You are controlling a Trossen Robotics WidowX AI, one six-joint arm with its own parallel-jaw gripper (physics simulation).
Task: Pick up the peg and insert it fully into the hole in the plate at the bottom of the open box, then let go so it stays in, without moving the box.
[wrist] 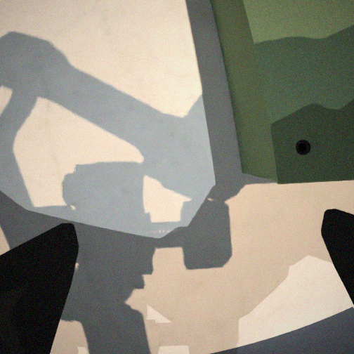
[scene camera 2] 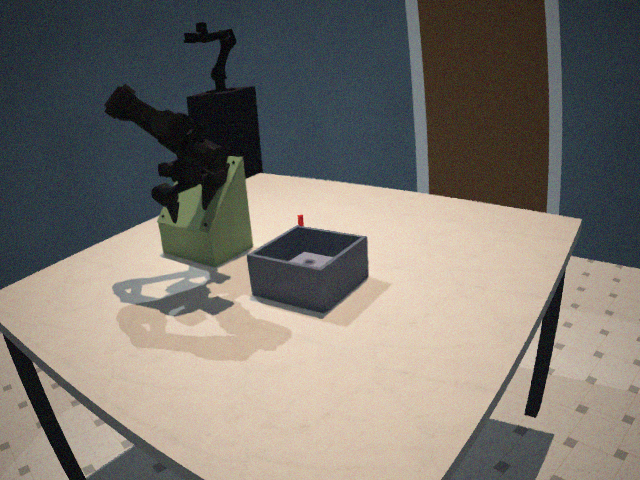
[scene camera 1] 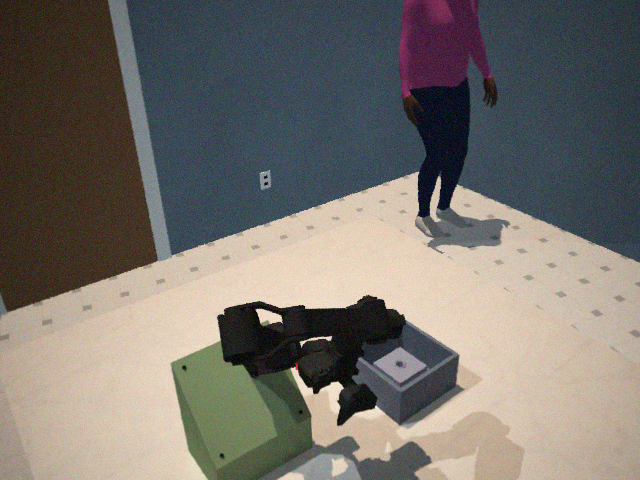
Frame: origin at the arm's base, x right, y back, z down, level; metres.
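Where they show: gripper, between the fingertips: [scene camera 2: 189, 215] [scene camera 1: 327, 408].
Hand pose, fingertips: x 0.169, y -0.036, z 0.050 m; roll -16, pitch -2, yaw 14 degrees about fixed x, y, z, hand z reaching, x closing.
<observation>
After its pixels a point has its place.
The red peg [scene camera 2: 300, 220] {y -0.187, x -0.087, z 0.139 m} stands upright on the table behind the open box; a sliver of the peg [scene camera 1: 297, 366] {y -0.179, x -0.090, z 0.196 m} shows past the arm in scene camera 1. The peg does not show in the wrist view. The dark grey-blue open box [scene camera 1: 429, 395] {y -0.314, x 0.213, z 0.179 m} [scene camera 2: 289, 284] {y -0.327, x 0.214, z 0.158 m} [wrist: 315, 337] stands on the table. At its bottom lies a pale plate [scene camera 1: 386, 365] {y -0.296, x 0.098, z 0.150 m} [scene camera 2: 322, 257] {y -0.339, x 0.086, z 0.150 m} with a round dark hole [scene camera 1: 400, 364] {y -0.330, x 0.113, z 0.159 m} [scene camera 2: 310, 261] {y -0.321, x 0.109, z 0.152 m}. My gripper [scene camera 1: 328, 407] {y -0.036, x 0.169, z 0.050 m} [scene camera 2: 190, 213] {y -0.036, x 0.169, z 0.050 m} [wrist: 203, 231] is open and empty, raised above the table beside the box, near the green block's front.
A green wedge-shaped block [scene camera 1: 232, 408] {y 0.094, x 0.037, z 0.050 m} [scene camera 2: 230, 227] {y -0.052, x 0.038, z 0.126 m} [wrist: 310, 75] stands beside the box, close to my arm. The arm's shadows fall on the table [scene camera 1: 310, 258] {y -0.563, x -0.460, z 0.207 m} [scene camera 2: 413, 361] {y -0.637, x 0.327, z 0.208 m}. A second dark arm [scene camera 2: 221, 62] on a black stand and a person [scene camera 1: 439, 103] are beyond the table.
</observation>
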